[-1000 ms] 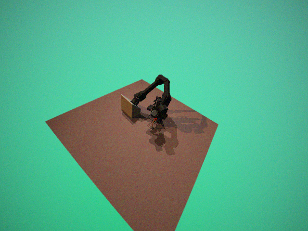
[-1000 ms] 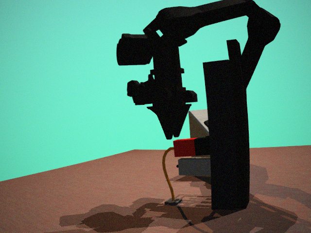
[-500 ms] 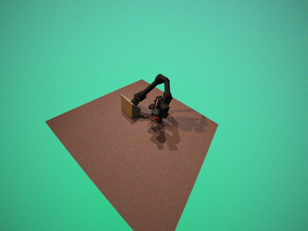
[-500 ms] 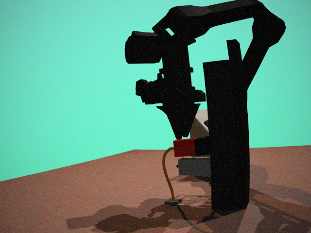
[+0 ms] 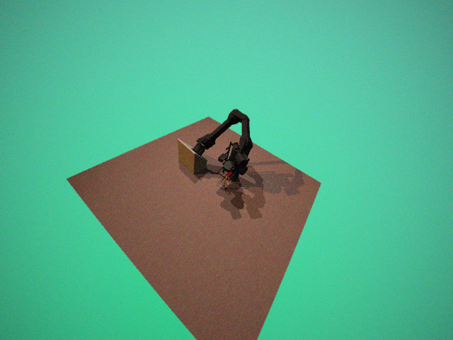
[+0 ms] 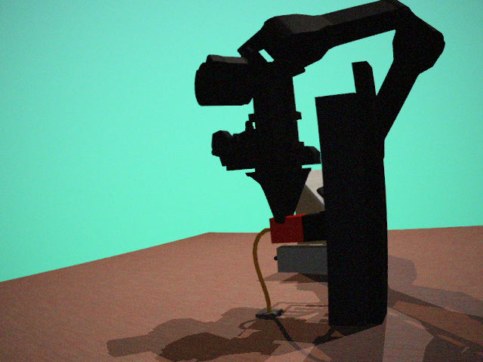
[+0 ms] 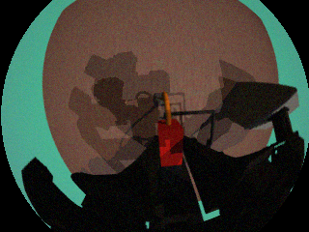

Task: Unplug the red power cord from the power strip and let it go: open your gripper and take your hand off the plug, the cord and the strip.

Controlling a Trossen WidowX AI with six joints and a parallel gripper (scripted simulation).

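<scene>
Right now the red plug is 1 cm behind my gripper tip and 3 cm to the left of it. Also, from my gripper tip: black power strip (1 cm behind, 10 cm to the left, 1 cm above).
</scene>
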